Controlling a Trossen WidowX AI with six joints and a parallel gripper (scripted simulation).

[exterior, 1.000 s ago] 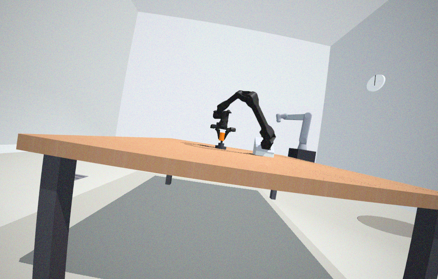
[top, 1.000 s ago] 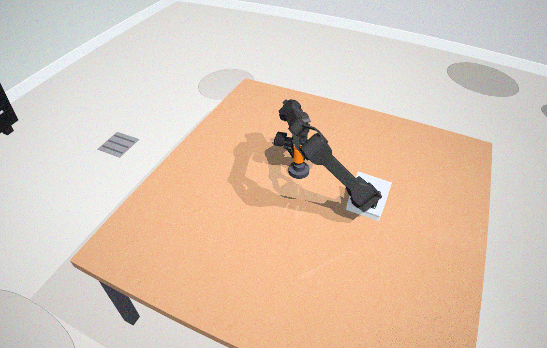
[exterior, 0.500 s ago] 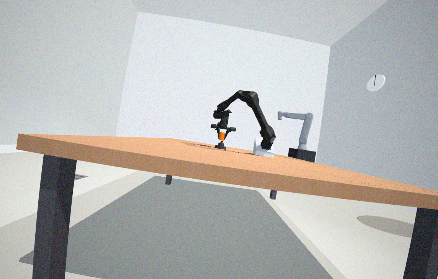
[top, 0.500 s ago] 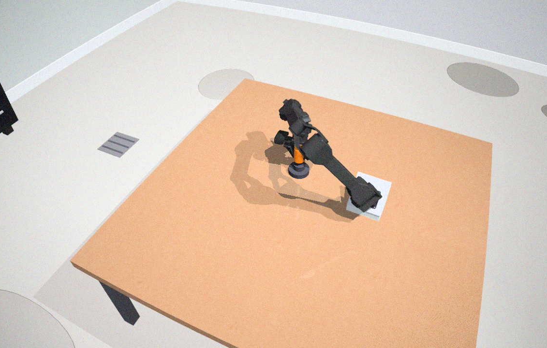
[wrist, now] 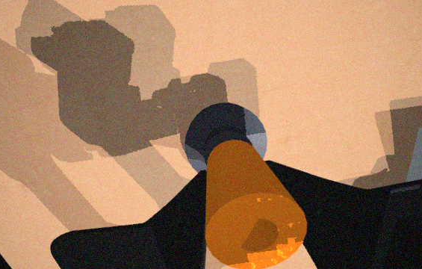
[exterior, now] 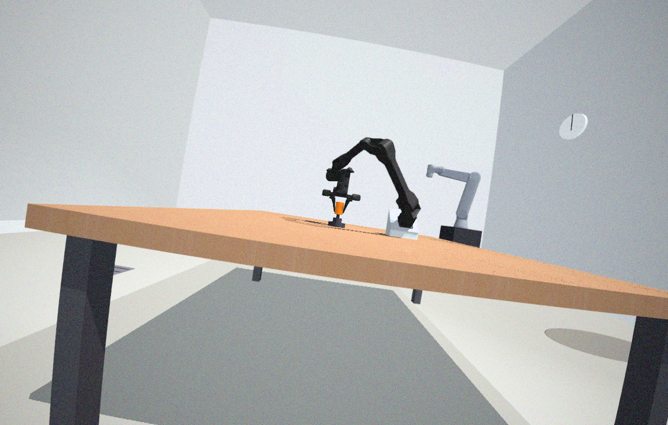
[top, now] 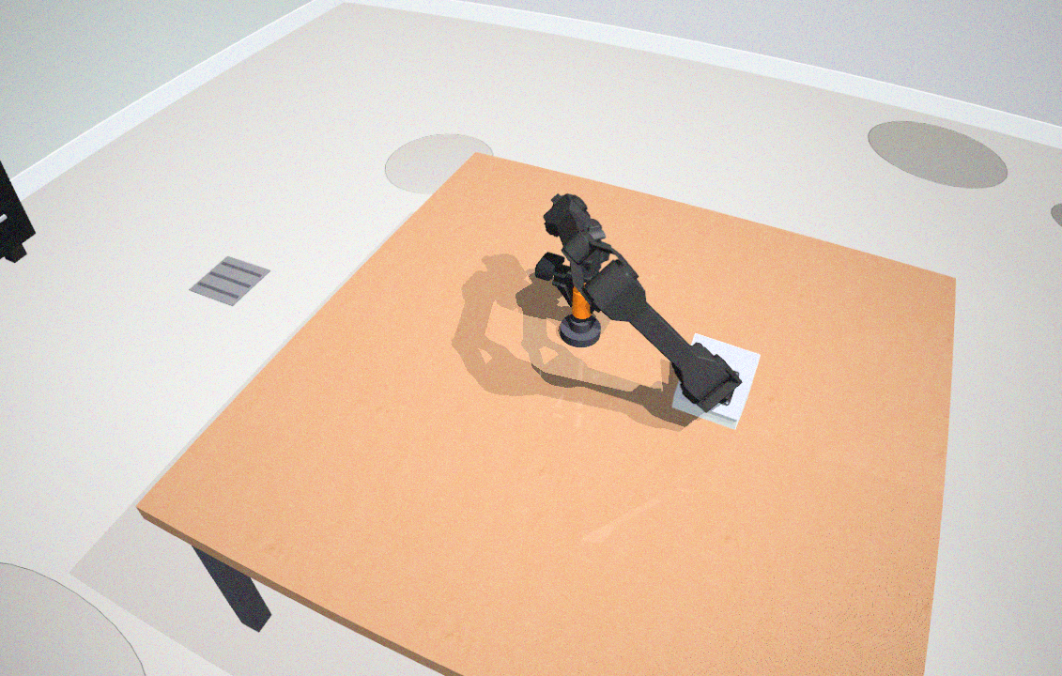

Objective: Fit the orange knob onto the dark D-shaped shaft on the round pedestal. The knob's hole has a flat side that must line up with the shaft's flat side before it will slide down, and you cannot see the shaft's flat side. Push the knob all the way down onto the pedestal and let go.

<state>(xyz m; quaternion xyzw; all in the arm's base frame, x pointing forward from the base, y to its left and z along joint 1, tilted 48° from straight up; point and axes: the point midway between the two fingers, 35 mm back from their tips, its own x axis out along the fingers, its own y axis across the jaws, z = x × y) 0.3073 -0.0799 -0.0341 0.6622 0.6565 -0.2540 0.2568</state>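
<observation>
My gripper tip is 40 mm above the pedestal. Also, from my gripper tip: orange knob (20 mm above).
</observation>
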